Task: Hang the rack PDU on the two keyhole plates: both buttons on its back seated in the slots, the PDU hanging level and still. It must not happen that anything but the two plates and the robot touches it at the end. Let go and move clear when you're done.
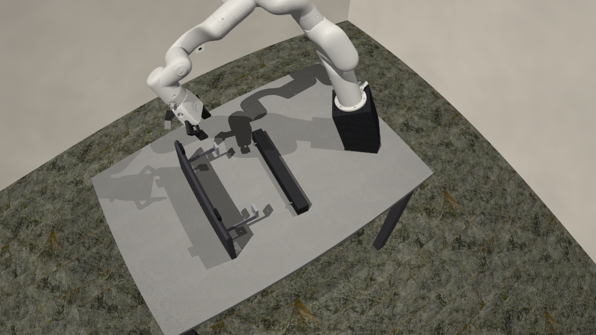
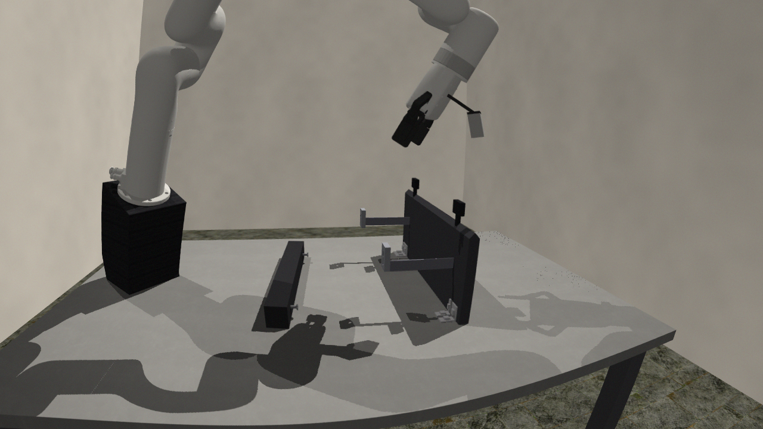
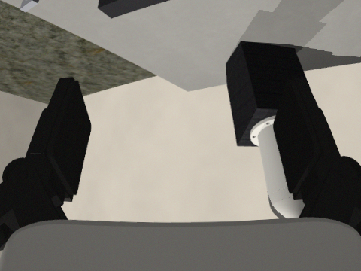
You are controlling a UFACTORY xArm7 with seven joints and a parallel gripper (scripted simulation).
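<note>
Now: the rack PDU 19 cm behind my hand, 13 cm to the left of it and 30 cm below it. The rest, counted from my hand: upright panel (11 cm ahead, 8 cm to the left, 24 cm below).
</note>
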